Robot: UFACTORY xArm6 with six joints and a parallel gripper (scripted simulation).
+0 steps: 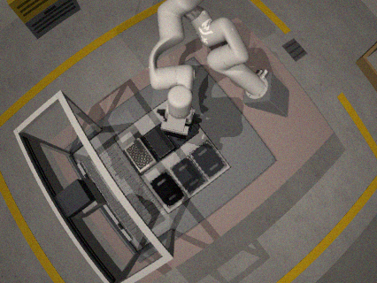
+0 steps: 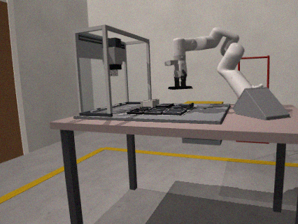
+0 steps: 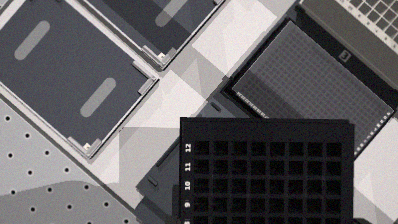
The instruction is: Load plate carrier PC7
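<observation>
Right now the black 96-well plate is 1 cm below my hand. From my hand the other things lie so: plate carrier PC7: 9 cm ahead, 3 cm to the right, 12 cm below; then pale well plate: 20 cm ahead, 6 cm to the right, 11 cm below; then A1 mark: 8 cm ahead, 11 cm to the left, 13 cm below.
</observation>
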